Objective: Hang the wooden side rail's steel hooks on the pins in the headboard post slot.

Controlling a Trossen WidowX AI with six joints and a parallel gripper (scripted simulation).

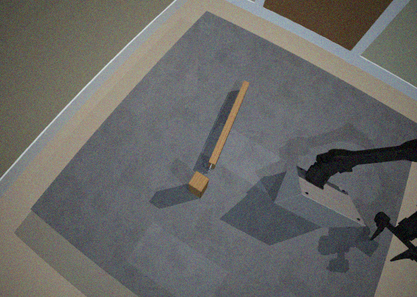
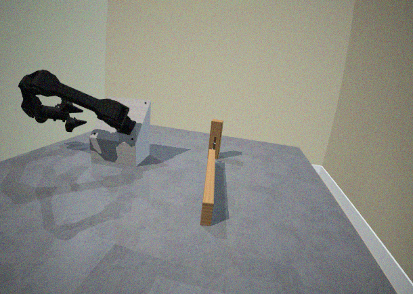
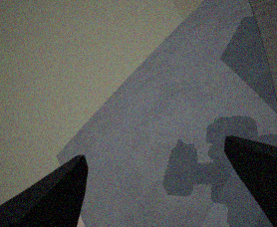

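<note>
Now: gripper tip 65 cm short of the wooden headboard post, 12 cm to the right of it and 5 cm above it.
</note>
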